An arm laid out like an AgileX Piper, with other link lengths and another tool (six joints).
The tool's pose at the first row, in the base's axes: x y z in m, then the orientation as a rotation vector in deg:
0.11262 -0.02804 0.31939 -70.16 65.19 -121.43
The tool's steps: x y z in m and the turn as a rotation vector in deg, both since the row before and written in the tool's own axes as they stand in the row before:
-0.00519 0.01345 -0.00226 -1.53 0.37 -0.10
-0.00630 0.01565 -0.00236 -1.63 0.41 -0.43
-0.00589 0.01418 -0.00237 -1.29 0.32 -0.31
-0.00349 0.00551 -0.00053 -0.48 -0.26 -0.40
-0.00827 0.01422 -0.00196 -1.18 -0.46 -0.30
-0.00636 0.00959 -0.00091 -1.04 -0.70 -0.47
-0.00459 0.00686 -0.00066 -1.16 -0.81 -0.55
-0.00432 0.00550 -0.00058 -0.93 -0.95 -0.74
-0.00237 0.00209 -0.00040 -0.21 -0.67 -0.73
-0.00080 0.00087 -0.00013 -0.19 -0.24 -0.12
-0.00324 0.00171 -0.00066 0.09 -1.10 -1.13
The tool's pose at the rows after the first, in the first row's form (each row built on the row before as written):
0.11296 -0.03103 0.30511 -70.58 67.14 -121.31
0.11339 -0.03425 0.28839 -71.28 69.11 -121.41
0.11333 -0.03682 0.27307 -71.80 70.68 -121.45
0.11416 -0.03715 0.26659 -72.59 71.00 -121.33
0.11523 -0.03823 0.25009 -73.77 72.12 -120.70
0.11646 -0.03855 0.23862 -75.25 72.90 -120.00
0.11717 -0.03871 0.23037 -76.95 73.75 -119.19
0.11783 -0.03835 0.22339 -78.85 74.18 -118.44
0.11820 -0.03762 0.22031 -80.19 73.85 -118.20
0.11828 -0.03747 0.21913 -80.59 73.93 -117.98
0.11883 -0.03583 0.21583 -82.53 72.87 -117.68

